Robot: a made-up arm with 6 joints.
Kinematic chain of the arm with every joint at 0, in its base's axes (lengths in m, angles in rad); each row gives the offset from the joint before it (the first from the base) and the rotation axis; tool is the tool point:
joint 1: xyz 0 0 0.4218 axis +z
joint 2: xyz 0 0 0 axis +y
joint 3: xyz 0 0 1.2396 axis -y
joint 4: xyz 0 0 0 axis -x
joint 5: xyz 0.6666 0 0 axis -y
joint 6: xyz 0 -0.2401 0 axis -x
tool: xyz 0 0 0
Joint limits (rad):
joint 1: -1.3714..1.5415
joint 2: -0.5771..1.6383
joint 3: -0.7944..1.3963
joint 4: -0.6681..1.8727
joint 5: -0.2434..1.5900
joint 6: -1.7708..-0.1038
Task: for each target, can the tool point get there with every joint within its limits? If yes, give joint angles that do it. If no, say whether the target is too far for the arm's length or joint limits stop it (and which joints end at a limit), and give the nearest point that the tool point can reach.
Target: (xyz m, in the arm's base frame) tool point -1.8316 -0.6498 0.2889
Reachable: no: joint limits stop it (at a limit: joint 1, joint 3) | nearest point -0.0777 -0.7768 0.0601 | short by 1.773 m
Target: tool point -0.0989 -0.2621 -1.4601
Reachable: no: joint limits stop it (at a limit: joint 1, joint 2) | nearest point 0.1269 -0.8859 -0.2795 | short by 1.354 m
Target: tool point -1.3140 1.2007 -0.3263
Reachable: no: joint limits stop it (at a limit: joint 1, joint 4) | nearest point -0.0373 1.1633 -0.3263 | short by 1.277 m
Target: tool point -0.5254 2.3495 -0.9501
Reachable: no: too far | nearest point -0.0218 1.6950 -0.1987 | short by 1.117 m
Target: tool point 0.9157 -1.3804 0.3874
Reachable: yes | joints -0.8407 1.2150 0.4845 -0.1201 0.4359 -1.5755
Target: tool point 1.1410 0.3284 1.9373
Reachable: yes | joints 0.4438 0.6008 1.1989 0.6347 1.1238 -0.8144
